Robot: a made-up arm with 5 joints. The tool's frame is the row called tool. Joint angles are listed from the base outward. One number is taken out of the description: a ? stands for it. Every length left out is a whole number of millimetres.
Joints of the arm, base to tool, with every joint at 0 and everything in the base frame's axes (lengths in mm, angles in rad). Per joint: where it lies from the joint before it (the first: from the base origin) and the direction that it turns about. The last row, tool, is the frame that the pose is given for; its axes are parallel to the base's.
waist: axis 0 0 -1 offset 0 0 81
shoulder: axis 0 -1 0 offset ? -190 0
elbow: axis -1 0 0 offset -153 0 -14
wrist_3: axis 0 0 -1 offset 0 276 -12
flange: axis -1 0 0 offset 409 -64 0
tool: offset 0 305 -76
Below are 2 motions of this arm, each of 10 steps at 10 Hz.
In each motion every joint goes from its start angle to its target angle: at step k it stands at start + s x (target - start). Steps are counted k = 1, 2, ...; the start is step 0. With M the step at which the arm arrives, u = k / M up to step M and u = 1 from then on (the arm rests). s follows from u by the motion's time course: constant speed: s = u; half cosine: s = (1 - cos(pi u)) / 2; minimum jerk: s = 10 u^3 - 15 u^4 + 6 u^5.
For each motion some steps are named. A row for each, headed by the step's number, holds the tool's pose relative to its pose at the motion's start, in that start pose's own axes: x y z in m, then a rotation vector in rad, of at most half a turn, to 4 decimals.
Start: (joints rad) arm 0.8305 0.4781 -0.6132 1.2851 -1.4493
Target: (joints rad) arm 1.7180 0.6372 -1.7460 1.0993 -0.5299
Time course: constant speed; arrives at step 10
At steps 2, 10:
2: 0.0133 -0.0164 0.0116 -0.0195 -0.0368 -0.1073
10: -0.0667 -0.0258 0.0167 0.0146 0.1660 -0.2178

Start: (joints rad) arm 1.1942 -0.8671 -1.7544 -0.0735 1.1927
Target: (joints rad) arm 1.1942 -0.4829 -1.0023 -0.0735 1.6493
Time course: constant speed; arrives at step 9
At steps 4, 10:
4: -0.0358 0.0083 -0.1527 -0.5348 -0.1587 0.0737
10: -0.0076 -0.0886 -0.2759 -1.1968 -0.3996 0.0388

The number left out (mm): 63
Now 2 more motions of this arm.
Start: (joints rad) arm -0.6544 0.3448 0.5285 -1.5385 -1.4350
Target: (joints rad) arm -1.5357 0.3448 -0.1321 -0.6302 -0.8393
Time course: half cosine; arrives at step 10
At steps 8, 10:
8: -0.3949 0.3005 -0.0518 -0.3135 -0.3401 0.7393
10: -0.4361 0.3114 -0.0366 -0.2872 -0.3648 0.7822

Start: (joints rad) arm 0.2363 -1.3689 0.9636 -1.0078 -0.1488
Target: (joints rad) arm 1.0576 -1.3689 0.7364 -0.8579 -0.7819
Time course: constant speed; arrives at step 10
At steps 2, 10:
2: 0.0203 0.0112 0.1761 0.2614 -0.1655 -0.0149
10: -0.2169 -0.2583 0.7139 1.3140 -0.8302 0.1251

